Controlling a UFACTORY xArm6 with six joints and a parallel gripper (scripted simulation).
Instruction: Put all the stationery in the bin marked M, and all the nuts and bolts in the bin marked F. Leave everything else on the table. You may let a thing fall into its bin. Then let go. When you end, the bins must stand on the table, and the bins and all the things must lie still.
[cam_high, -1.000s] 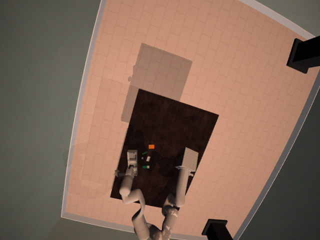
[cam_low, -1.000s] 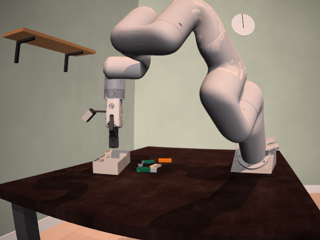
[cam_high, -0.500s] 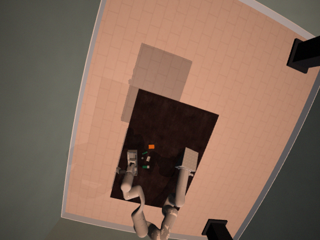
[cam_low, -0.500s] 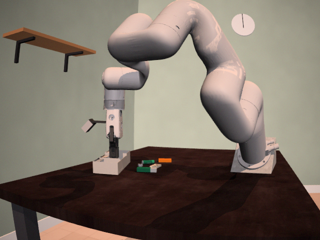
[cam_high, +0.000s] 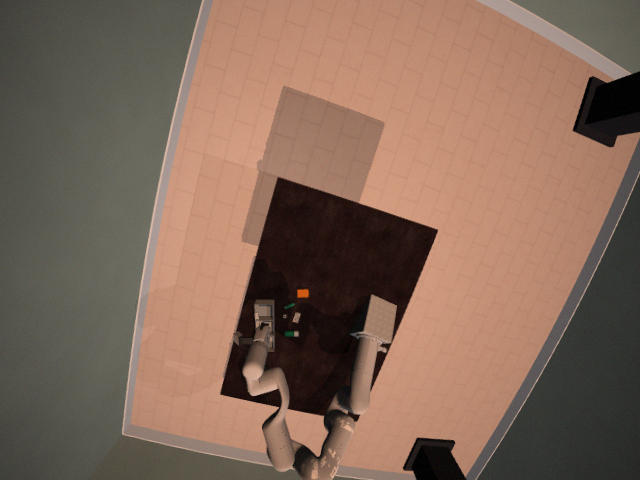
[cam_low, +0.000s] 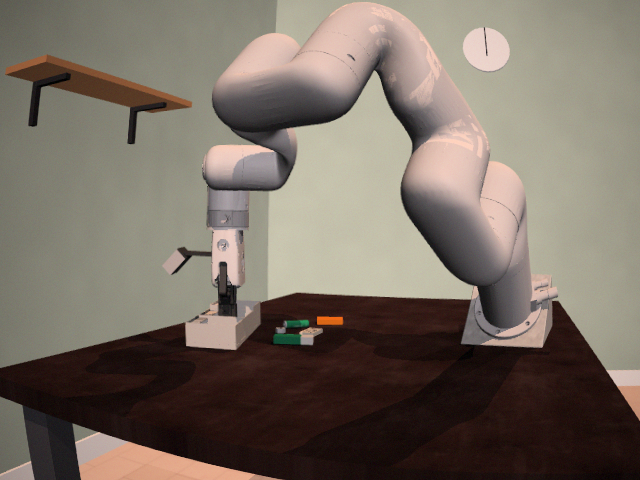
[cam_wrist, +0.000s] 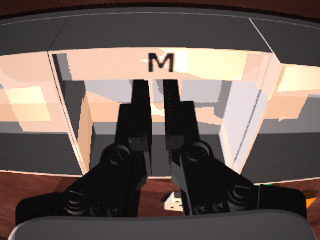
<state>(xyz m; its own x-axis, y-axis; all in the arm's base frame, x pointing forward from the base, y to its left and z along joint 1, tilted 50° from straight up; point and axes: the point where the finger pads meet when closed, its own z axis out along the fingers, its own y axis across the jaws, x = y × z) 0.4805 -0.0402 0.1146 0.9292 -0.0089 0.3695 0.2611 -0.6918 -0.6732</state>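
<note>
Right now my hand is 1 cm above the pale double bin. Round my hand: green block (14 cm behind, 2 cm to the left, 3 cm below); then green cylinder (9 cm behind, 12 cm to the right, 3 cm below); then steel nut (8 cm behind, 6 cm to the right, 3 cm below).
</note>
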